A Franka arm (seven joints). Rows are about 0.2 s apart.
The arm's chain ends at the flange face. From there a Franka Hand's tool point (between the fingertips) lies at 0.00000 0.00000 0.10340 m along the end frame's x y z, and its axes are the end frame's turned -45 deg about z.
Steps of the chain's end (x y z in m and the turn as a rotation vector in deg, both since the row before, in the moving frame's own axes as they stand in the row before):
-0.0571 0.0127 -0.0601 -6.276 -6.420 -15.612
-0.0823 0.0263 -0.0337 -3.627 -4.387 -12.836
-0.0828 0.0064 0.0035 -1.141 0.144 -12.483
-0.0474 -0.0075 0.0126 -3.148 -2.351 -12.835
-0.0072 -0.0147 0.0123 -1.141 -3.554 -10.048
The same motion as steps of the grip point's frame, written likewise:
-0.0653 -0.0294 -0.0614 0.102 -8.977 -15.612
-0.0870 -0.0394 -0.0342 0.537 -5.667 -12.836
-0.0642 -0.0523 0.0035 -0.909 -0.705 -12.483
-0.0351 -0.0370 0.0124 -0.564 -3.888 -12.835
-0.0009 -0.0180 0.0121 1.706 -3.320 -10.048

